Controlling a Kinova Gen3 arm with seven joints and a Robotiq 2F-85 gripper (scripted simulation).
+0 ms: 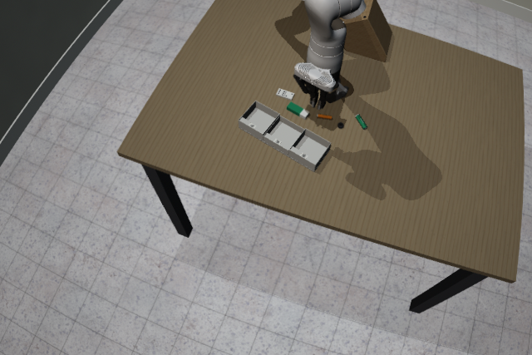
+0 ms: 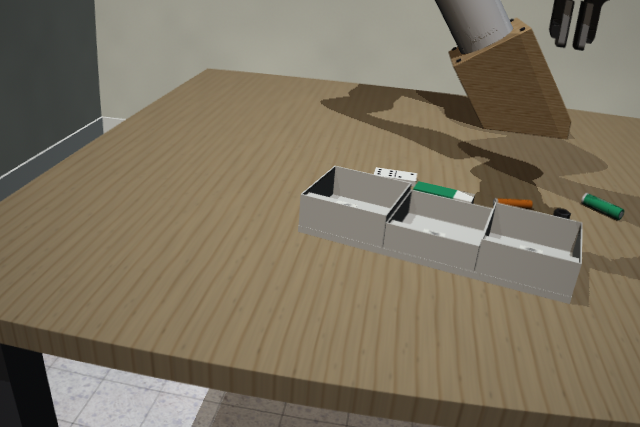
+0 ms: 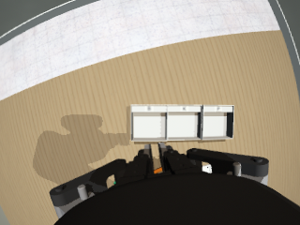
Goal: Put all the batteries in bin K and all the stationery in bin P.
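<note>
My gripper is now 10 cm past the eraser, 7 cm to the left of it and 21 cm above it. From my hand the other things lie so: three joined grey bins (8 cm to the right, 20 cm below); black nut (10 cm behind, 6 cm to the left, 21 cm below); orange battery (12 cm behind, 21 cm below).
</note>
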